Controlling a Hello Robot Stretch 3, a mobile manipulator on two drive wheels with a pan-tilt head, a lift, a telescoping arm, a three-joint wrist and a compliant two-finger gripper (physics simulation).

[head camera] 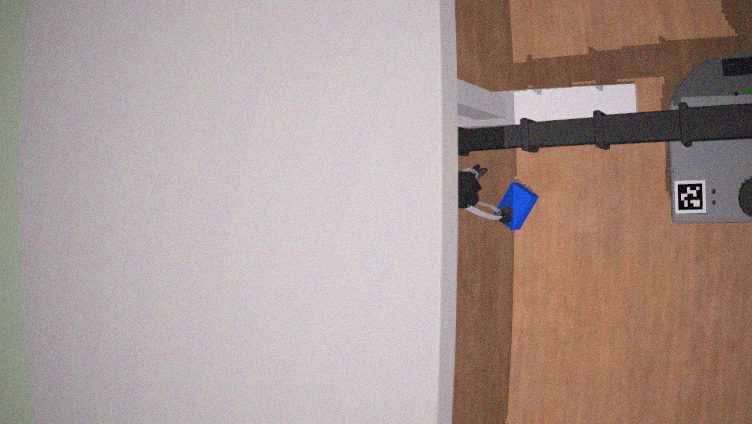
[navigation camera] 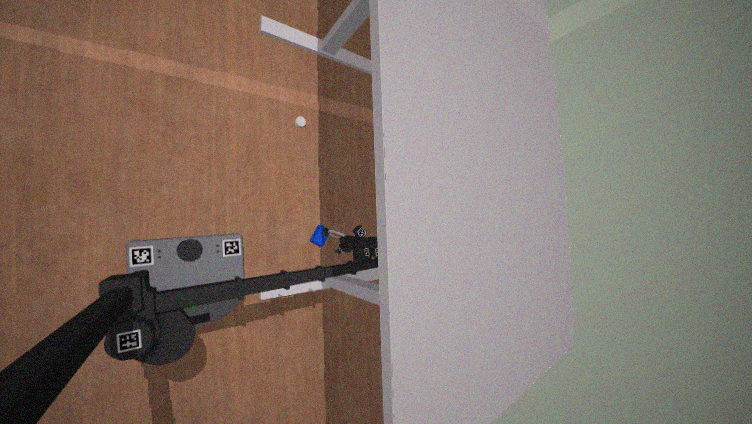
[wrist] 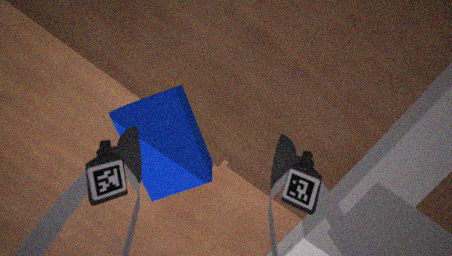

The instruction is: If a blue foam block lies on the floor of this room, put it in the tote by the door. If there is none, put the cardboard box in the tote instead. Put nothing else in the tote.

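Pixels of known places: gripper, between the fingertips: point(head camera: 496, 193) point(navigation camera: 330, 241) point(wrist: 208, 149); robot's base, origin of its link: point(navigation camera: 189, 248).
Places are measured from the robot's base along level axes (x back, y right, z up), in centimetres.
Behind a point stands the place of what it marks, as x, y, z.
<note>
A blue foam block point(head camera: 521, 202) @(0.1, 52.5, 4.6) point(navigation camera: 318, 236) @(-0.5, 52.8, 4.5) point(wrist: 170, 135) @(-0.9, 56.2, 4.5) lies on the wooden floor at the edge of the table's shadow. My gripper point(head camera: 492, 192) @(2.2, 57.8, 6.7) point(navigation camera: 332, 241) @(2.2, 57.8, 6.7) point(wrist: 208, 149) @(2.2, 57.8, 6.7) is open, with nothing held between its fingers. In the wrist view the block shows between the fingers, close to the left one, whose tip overlaps its left side. In the head view one fingertip covers the block's lower left part; the other is off to its upper left. How high the fingers are above the block is hard to tell. The tote and the cardboard box do not show.
A large white table point(head camera: 236, 210) @(-0.3, 42.3, 95.1) point(navigation camera: 473, 184) @(-12.1, 45.6, 95.0) stands over my wrist; its edge hides part of the arm. White table feet point(head camera: 574, 102) @(21.8, 39.2, 2.5) point(navigation camera: 289, 32) @(-103.4, 43.5, 2.5) lie on the floor, one beside my arm point(head camera: 563, 131) @(10.4, 30.3, 42.1) point(navigation camera: 263, 284) @(10.3, 17.6, 42.3). A small white round object point(navigation camera: 300, 121) @(-57.8, 47.4, 2.4) is on the floor.
</note>
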